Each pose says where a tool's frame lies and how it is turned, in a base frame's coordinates. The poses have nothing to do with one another.
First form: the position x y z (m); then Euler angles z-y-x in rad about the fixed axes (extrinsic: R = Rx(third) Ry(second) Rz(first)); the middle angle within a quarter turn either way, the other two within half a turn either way.
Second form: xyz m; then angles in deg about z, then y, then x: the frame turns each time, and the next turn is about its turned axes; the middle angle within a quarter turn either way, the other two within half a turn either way. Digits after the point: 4 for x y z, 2 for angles.
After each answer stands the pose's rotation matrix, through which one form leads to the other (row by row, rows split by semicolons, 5 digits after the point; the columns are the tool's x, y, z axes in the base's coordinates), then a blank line. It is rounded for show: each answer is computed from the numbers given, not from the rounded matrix.
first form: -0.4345, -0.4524, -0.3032, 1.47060, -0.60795, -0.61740
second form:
-0.4345, -0.4524, -0.3032, 84.45, 31.97, -37.92
0.08211 -0.81670 -0.57119; 0.84437 -0.24745 0.47519; -0.52943 -0.52131 0.66929

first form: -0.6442, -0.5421, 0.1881, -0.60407, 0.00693, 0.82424
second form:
-0.6442, -0.5421, 0.1881, -24.87, 24.89, 41.53
0.82301 0.56798 0.00693; -0.38155 0.56182 -0.73401; -0.42080 0.60146 0.67910

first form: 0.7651, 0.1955, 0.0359, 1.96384, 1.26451, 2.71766
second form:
0.7651, 0.1955, 0.0359, -96.64, -2.70, -105.97
-0.11548 -0.27853 0.95346; -0.99219 -0.01320 -0.12403; 0.04713 -0.96034 -0.27483

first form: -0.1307, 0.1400, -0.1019, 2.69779, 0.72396, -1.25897
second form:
-0.1307, 0.1400, -0.1019, 133.98, 13.01, 76.35
-0.67661 -0.32168 0.66236; 0.70107 -0.00639 0.71306; -0.22515 0.94683 0.22985

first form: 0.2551, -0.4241, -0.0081, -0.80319, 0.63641, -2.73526
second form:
0.2551, -0.4241, -0.0081, 41.72, -41.57, 170.90
0.55847 0.57871 0.59431; 0.49787 -0.80690 0.31787; 0.66350 0.11837 -0.73875

